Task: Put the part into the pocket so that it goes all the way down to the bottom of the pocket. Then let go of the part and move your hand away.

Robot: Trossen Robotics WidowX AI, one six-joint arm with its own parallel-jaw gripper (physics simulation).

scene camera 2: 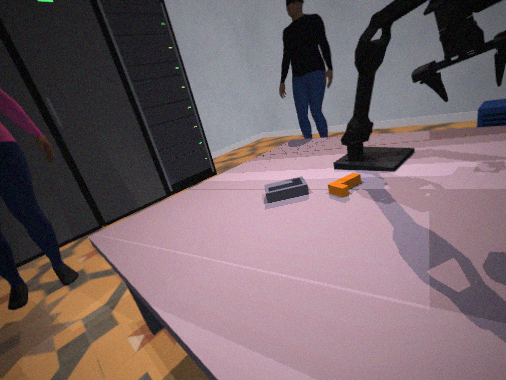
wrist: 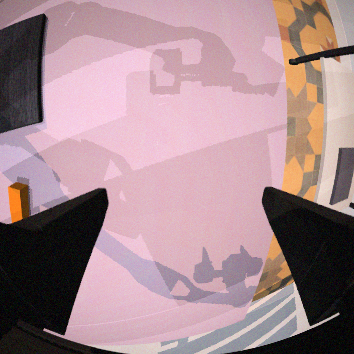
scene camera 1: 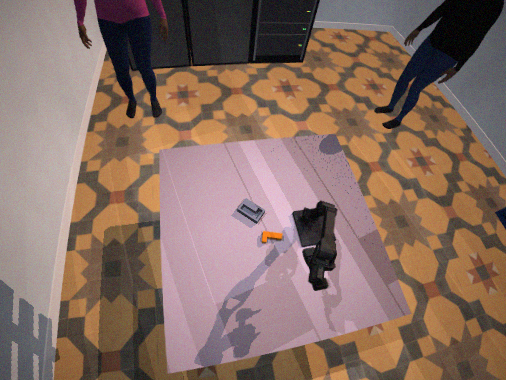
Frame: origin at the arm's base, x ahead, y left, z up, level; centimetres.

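Seen in the pictures: gripper, fingertip midpoint: point(scene camera 2: 471, 94) point(wrist: 186, 195); arm's base, origin of the base link: point(scene camera 2: 355, 157) point(scene camera 1: 306, 218).
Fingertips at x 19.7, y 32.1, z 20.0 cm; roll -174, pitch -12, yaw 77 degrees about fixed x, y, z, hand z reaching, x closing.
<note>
Offsets run from my fingertips to a thing's middle. Level surfaces: height alone.
The orange L-shaped part @(dy -28.2, dx +4.4, dz -20.8 cm) point(scene camera 1: 274, 235) point(scene camera 2: 345, 183) point(wrist: 19, 200) lies flat on the table, between the grey pocket block and the arm's base; in the wrist view a piece of it shows at the left edge, beyond the left finger. The grey block with the pocket @(dy -48.0, dx +9.4, dz -20.5 cm) point(scene camera 2: 287, 194) sits a short way from the part, apart from it; in scene camera 1 its recess shows from above and looks empty. The block does not show in the wrist view. My gripper point(scene camera 2: 473, 92) point(wrist: 186, 195) is open and empty, high above the table and off to the side of both things.
The arm's black base plate point(scene camera 1: 305, 230) point(scene camera 2: 375, 159) point(wrist: 22, 75) stands on the pink table @(dz -22.3 cm) point(scene camera 1: 195, 200) point(scene camera 2: 225, 225) point(wrist: 200, 150), close to the part. Arm shadows fall across the table top. Two people and dark cabinets stand beyond the table.
</note>
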